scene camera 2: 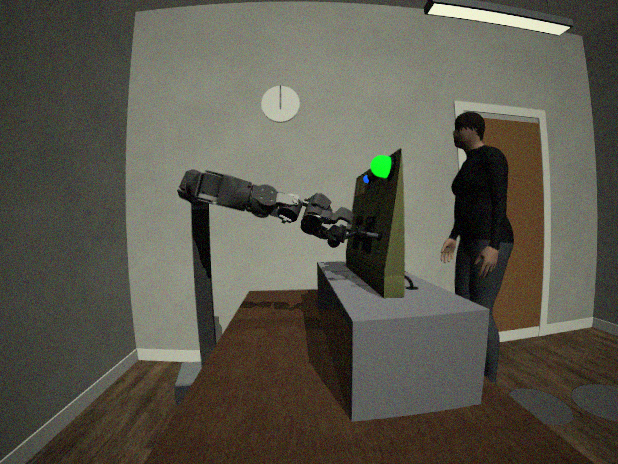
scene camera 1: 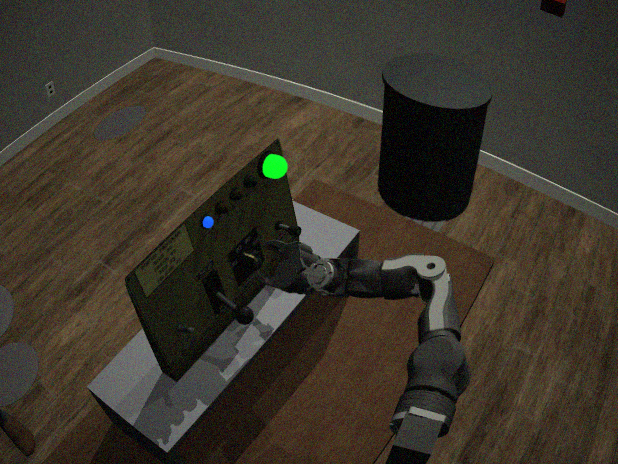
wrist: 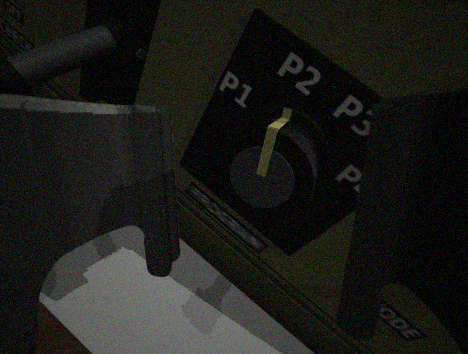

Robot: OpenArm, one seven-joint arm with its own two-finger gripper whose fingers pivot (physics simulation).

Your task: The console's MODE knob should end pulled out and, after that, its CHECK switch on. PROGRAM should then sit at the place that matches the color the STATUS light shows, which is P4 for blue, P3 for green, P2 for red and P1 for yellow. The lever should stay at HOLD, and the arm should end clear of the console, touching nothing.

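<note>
The console (scene camera 1: 162,320) (scene camera 2: 394,250) stands upright, tilted back. Its big top light (scene camera 1: 275,166) (scene camera 2: 381,166), taken as STATUS, is green. In the wrist view the PROGRAM knob (wrist: 261,177) has its yellow pointer towards P2. The MODE knob (scene camera 1: 295,230) stands out on a shaft; the right finger hides it in the wrist view, where part of its label shows. The CYCLE lever (scene camera 1: 231,303) (wrist: 62,55) is low in its slot. The CHECK switch (scene camera 1: 186,329) is too dark to tell. My gripper (scene camera 1: 265,262) (scene camera 2: 350,225) (wrist: 253,200) is partly open, fingers either side of PROGRAM; contact is unclear.
A smaller blue light (scene camera 1: 208,222) (scene camera 2: 366,179) glows on the panel beside several dark ones. The console stands on a grey block (scene camera 1: 327,230) (scene camera 2: 417,365). The lever's ball (scene camera 1: 244,315) sticks out near my gripper. A person (scene camera 2: 482,200) stands behind the console.
</note>
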